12 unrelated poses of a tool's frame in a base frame.
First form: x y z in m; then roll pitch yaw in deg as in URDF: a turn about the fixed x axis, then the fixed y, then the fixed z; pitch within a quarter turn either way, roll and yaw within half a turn.
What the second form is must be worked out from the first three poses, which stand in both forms.
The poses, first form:
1: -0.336 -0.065 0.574 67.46 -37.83 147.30
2: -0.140 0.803 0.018 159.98 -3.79 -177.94
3: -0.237 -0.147 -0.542 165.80 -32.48 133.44
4: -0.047 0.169 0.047 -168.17 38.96 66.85
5: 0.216 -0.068 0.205 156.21 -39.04 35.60
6: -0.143 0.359 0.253 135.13 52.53 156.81
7: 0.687 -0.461 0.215 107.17 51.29 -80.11
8: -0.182 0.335 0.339 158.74 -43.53 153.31
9: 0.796 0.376 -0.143 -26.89 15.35 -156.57
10: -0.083 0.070 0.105 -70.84 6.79 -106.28
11: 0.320 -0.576 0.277 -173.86 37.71 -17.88
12: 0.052 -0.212 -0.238 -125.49 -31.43 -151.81
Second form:
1: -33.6 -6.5 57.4 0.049 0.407 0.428 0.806
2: -14.0 80.3 1.8 0.036 0.012 -0.984 -0.173
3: -23.7 -14.7 -54.2 0.208 -0.408 -0.862 -0.219
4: -4.7 16.9 4.7 0.102 0.802 0.488 -0.330
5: 21.6 -6.8 20.5 0.085 0.899 0.216 0.371
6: -14.3 35.9 25.3 0.469 0.001 0.846 0.253
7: 68.7 -46.1 21.5 0.185 0.721 -0.270 -0.611
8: -18.2 33.5 33.9 0.315 -0.277 -0.872 -0.251
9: 79.6 37.6 -14.3 0.226 0.080 0.252 -0.937
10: -8.3 7.0 10.5 0.515 -0.308 0.492 -0.630
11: 32.0 -57.6 27.7 0.100 -0.931 0.164 0.311
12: 5.2 -21.2 -23.8 0.126 0.329 -0.800 0.486
